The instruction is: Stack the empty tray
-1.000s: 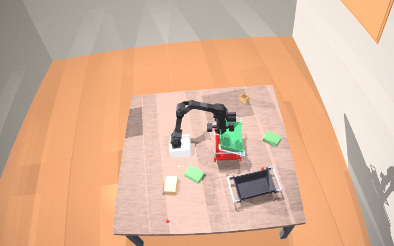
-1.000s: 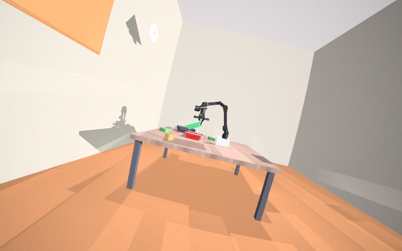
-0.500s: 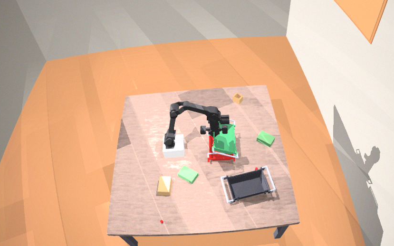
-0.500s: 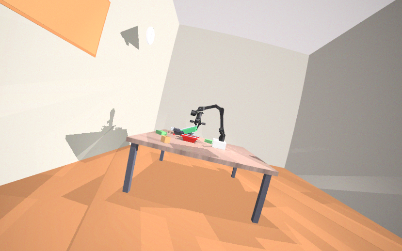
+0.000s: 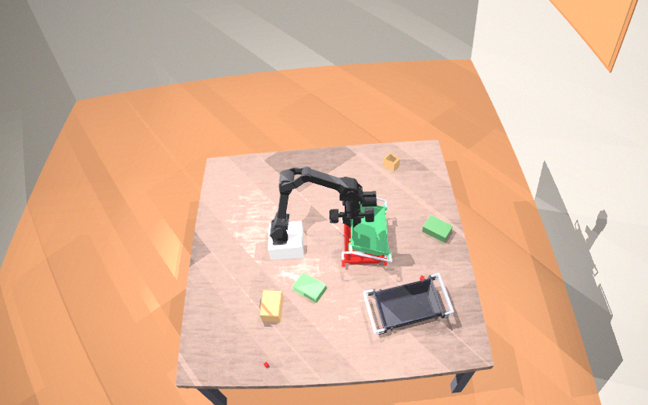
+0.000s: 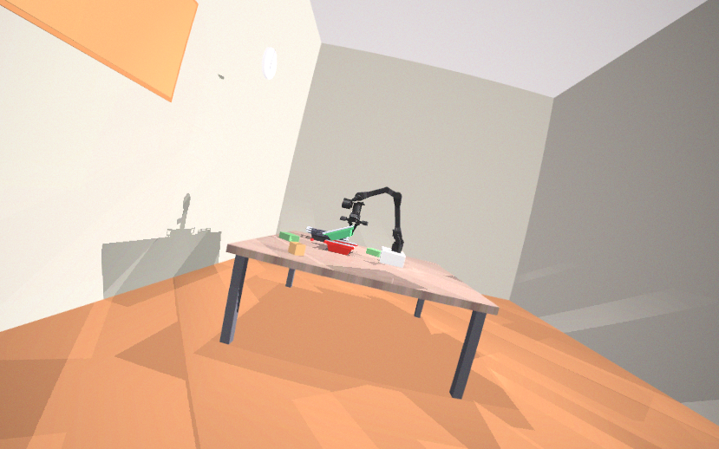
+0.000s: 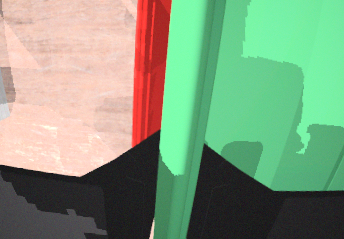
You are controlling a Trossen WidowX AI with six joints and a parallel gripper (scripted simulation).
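My gripper tip is now 70 mm short of the green tray. From my gripper tip the other things lie so: small tan box 220 mm ahead, 480 mm to the left, 120 mm below; red cube 360 mm behind, 580 mm to the right, 130 mm below.
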